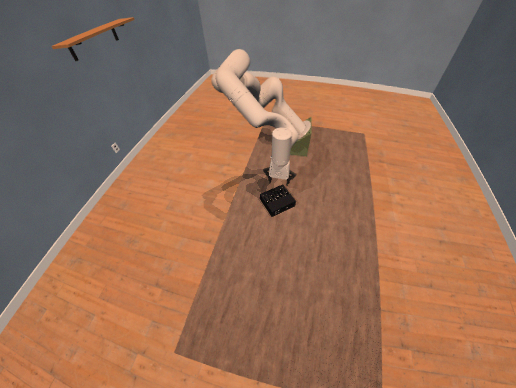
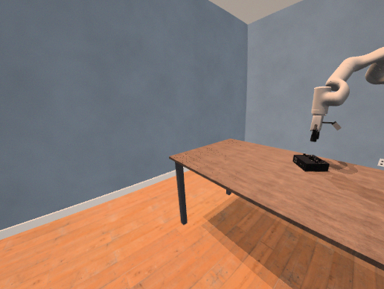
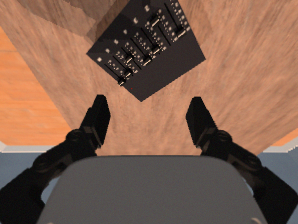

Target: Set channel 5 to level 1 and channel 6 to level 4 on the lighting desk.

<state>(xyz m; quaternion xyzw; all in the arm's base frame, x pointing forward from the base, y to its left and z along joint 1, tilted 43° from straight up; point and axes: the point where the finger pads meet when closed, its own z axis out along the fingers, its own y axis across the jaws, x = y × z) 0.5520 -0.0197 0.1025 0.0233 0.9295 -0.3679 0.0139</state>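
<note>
The channel 5 fader cap is 30 mm to the right of my hand and 130 mm below it. From my hand the other things lie so: fader 4 (130 mm below); then channel 6 fader cap (30 mm ahead, 40 mm to the right, 130 mm below); then fader 2 (50 mm behind, 10 mm to the left, 130 mm below).
</note>
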